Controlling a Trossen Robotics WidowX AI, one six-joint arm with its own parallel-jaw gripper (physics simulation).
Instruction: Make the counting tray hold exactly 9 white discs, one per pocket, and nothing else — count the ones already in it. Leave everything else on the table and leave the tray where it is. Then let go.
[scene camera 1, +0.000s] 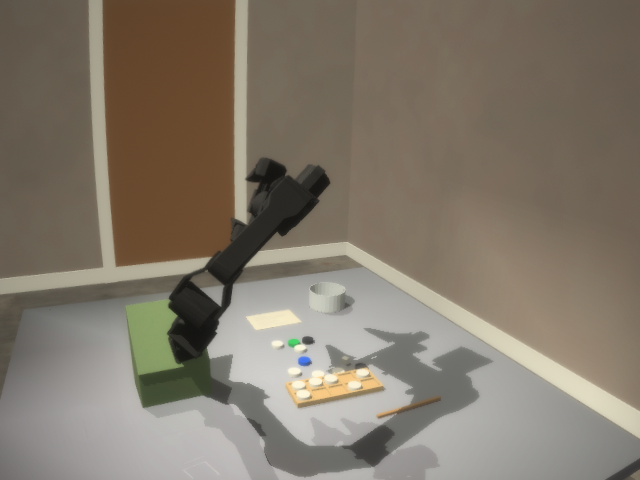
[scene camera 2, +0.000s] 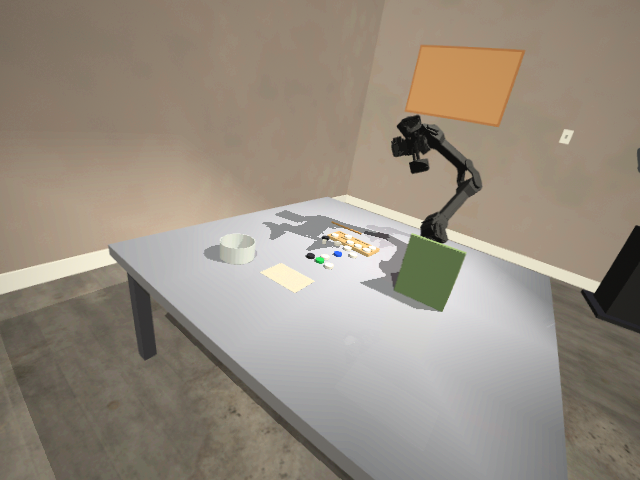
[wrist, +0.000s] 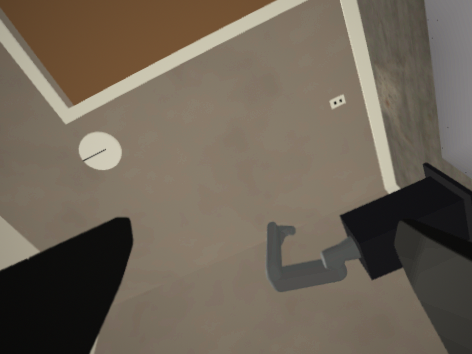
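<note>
The orange counting tray (scene camera 1: 338, 396) (scene camera 2: 373, 253) has several white discs, such as one (scene camera 1: 302, 394) at its left front and one (scene camera 1: 362, 373) at its right back; several pockets are empty. Loose white discs lie behind it, including one (scene camera 1: 294, 371) (scene camera 2: 353, 255), one (scene camera 1: 317, 374) close to its back edge, one (scene camera 1: 337, 370) in shadow, and two farther back, a left one (scene camera 1: 277, 344) (scene camera 2: 329, 266) and a right one (scene camera 1: 300, 348) (scene camera 2: 325, 256). My gripper (scene camera 1: 241, 200) (scene camera 2: 405, 157) (wrist: 263, 231) is open and empty, high above the table, fingers pointing away from the tray.
Blue (scene camera 1: 303, 360) (scene camera 2: 337, 253), green (scene camera 1: 293, 342) (scene camera 2: 320, 259) and black (scene camera 1: 307, 339) (scene camera 2: 310, 255) discs, another dark disc (scene camera 1: 360, 366) and a small beige block (scene camera 1: 345, 360) lie behind the tray. A bowl (scene camera 1: 327, 299), cream sheet (scene camera 1: 273, 319), brown stick (scene camera 1: 408, 407) and green box (scene camera 1: 165, 356) are on the table.
</note>
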